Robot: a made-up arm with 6 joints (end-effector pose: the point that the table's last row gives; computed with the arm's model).
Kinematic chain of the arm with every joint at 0, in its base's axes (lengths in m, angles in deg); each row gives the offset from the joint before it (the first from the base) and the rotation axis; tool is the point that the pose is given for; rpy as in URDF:
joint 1: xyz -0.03 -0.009 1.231 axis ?
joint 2: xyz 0.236 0 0.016 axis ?
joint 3: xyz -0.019 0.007 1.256 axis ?
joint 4: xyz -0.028 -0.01 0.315 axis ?
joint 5: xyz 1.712 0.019 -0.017 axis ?
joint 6: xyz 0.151 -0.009 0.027 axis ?
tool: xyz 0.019 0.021 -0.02 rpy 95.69 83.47 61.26
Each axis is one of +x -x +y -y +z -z.
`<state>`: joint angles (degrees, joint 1 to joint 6).
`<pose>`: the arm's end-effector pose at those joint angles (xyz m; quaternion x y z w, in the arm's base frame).
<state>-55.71 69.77 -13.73 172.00 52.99 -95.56</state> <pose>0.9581 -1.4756 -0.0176 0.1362 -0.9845 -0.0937 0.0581</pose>
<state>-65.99 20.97 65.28 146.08 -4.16 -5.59</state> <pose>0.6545 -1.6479 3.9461 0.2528 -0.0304 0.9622 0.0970</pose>
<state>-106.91 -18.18 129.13 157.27 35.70 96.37</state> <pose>0.5436 1.7310 3.2158 0.1330 0.1321 -0.0496 0.9810</pose>
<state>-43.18 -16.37 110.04 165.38 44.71 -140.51</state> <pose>-0.9784 0.9175 3.7633 0.1592 -0.1053 -0.5299 0.8263</pose>
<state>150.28 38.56 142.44 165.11 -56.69 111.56</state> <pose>-0.1241 0.0747 3.8669 -0.2648 0.1880 -0.7828 0.5308</pose>
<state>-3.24 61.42 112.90 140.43 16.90 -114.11</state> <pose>2.2527 -0.1026 3.4448 0.1137 0.3289 -0.2590 0.9010</pose>
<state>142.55 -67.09 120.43 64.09 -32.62 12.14</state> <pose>2.1738 -1.5875 1.2362 0.6993 0.4805 0.4424 0.2906</pose>
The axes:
joint 1: +z
joint 2: +y
joint 3: -y
joint 4: -x
joint 5: -y
joint 6: -x

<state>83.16 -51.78 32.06 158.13 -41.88 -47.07</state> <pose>-0.0658 -0.9772 3.8714 0.5289 0.0641 -0.2260 0.8155</pose>
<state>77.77 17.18 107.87 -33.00 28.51 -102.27</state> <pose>0.0418 0.1253 4.2560 0.0703 -0.0374 -0.9433 0.3224</pose>
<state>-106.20 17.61 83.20 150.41 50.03 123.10</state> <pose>-0.2751 -1.1223 4.1571 0.7880 0.0664 -0.0940 0.6048</pose>
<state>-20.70 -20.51 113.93 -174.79 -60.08 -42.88</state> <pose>-1.7343 0.6049 3.3677 -0.6285 0.6199 0.4595 0.0982</pose>
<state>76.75 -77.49 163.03 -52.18 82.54 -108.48</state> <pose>-0.2472 -1.4308 -0.1502 0.5814 0.7669 0.2036 0.1799</pose>
